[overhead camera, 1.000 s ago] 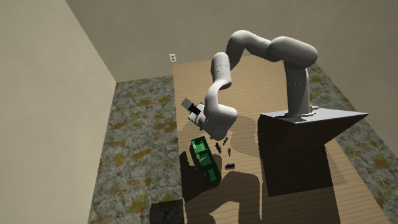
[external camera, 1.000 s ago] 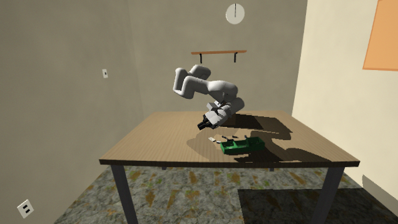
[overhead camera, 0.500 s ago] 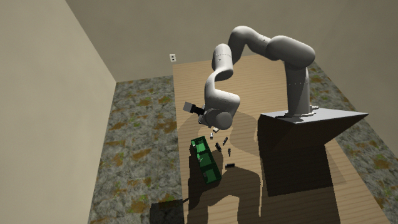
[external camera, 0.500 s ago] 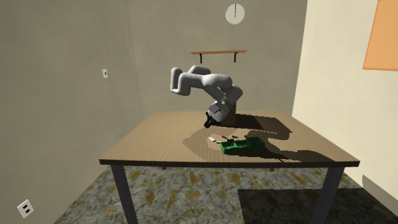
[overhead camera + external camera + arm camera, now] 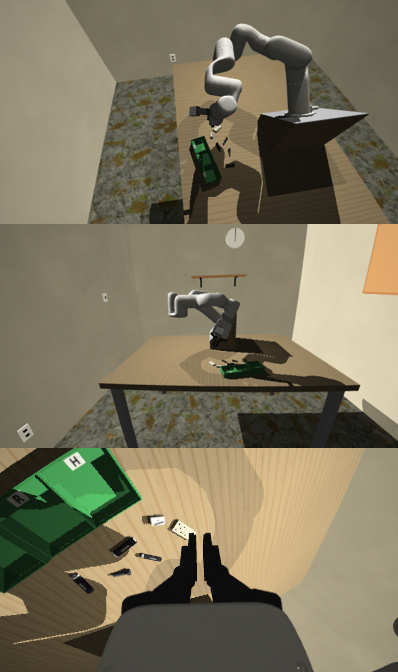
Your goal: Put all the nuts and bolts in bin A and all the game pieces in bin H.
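Right now the green bin is 60 mm ahead of my hand, 160 mm to the left of it and 150 mm below it. From my hand the other things lie so: dark bolt: 90 mm behind, 130 mm to the left, 160 mm below; then small nut: 10 mm behind, 20 mm to the left, 160 mm below; then white game piece: 50 mm behind, 20 mm to the right, 160 mm below.
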